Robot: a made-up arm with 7 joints.
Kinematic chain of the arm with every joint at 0, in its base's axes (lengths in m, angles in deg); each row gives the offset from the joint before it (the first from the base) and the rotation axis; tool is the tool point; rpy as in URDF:
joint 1: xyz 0 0 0.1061 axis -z
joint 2: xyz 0 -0.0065 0.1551 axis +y
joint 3: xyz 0 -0.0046 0.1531 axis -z
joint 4: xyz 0 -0.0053 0.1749 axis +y
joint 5: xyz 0 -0.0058 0.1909 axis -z
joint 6: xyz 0 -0.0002 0.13 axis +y
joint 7: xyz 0 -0.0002 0.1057 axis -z
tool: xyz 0 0 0 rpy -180 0 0
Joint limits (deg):
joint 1: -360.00..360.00
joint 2: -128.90..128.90
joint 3: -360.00..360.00
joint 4: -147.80..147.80
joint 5: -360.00..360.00
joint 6: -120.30..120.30
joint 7: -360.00..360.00
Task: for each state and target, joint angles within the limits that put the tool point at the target. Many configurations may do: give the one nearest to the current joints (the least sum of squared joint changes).
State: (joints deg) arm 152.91 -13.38 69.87 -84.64 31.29 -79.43 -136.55
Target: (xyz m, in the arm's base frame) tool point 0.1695 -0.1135 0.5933
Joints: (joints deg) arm 151.63 26.23 34.79 -85.49 20.81 -105.10 -136.55
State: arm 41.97 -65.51 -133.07 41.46 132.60 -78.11 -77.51
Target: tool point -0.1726 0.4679 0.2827
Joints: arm 44.42 -55.02 -126.73 66.61 138.87 -91.23 -77.51
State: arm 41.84 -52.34 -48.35 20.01 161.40 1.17 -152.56
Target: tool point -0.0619 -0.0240 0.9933
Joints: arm 34.89 -4.06 -50.04 5.55 155.32 41.02 -152.56
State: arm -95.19 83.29 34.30 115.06 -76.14 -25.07 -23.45
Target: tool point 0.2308 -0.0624 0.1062
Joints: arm -76.23 95.88 44.40 140.74 -79.05 -24.72 -23.45
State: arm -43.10 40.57 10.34 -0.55 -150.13 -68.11 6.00
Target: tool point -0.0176 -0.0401 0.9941
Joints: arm -37.67 3.79 20.14 -19.32 -154.21 -38.16 6.00
